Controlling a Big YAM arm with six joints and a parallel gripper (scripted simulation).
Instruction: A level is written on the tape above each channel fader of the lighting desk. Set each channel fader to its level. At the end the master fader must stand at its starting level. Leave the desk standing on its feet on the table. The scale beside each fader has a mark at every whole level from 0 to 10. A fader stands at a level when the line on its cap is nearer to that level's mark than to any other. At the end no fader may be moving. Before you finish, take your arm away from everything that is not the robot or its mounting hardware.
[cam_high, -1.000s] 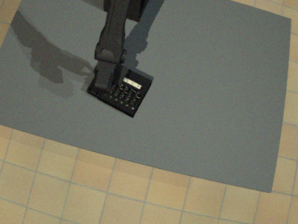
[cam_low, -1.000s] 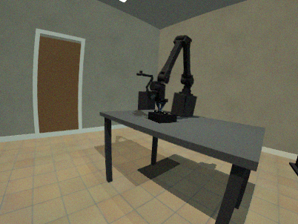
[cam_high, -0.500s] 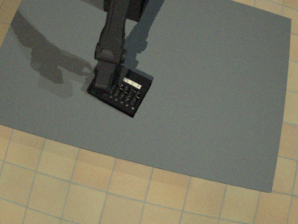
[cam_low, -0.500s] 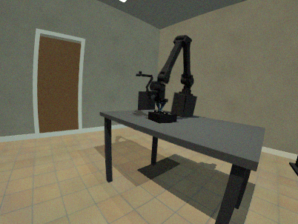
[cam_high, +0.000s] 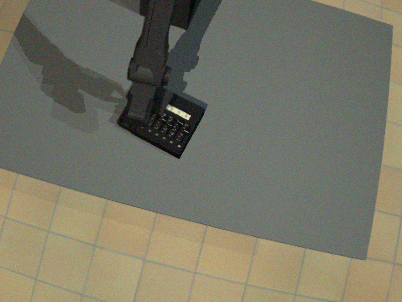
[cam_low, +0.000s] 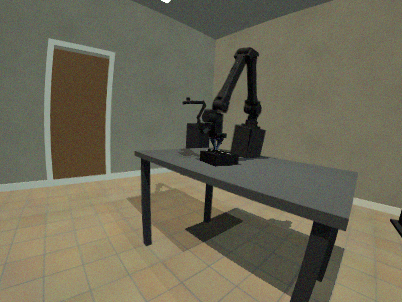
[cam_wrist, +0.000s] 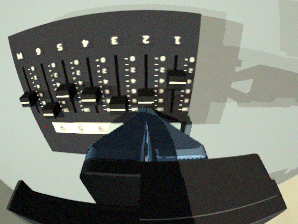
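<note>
The fader cap 4 lies 30 mm ahead of my hand and 30 mm to the left of it. Round my hand: fader cap 1: 20 mm ahead, 30 mm to the right; then master fader cap: 60 mm ahead, 100 mm to the left; then fader cap 5: 50 mm ahead, 50 mm to the left.
</note>
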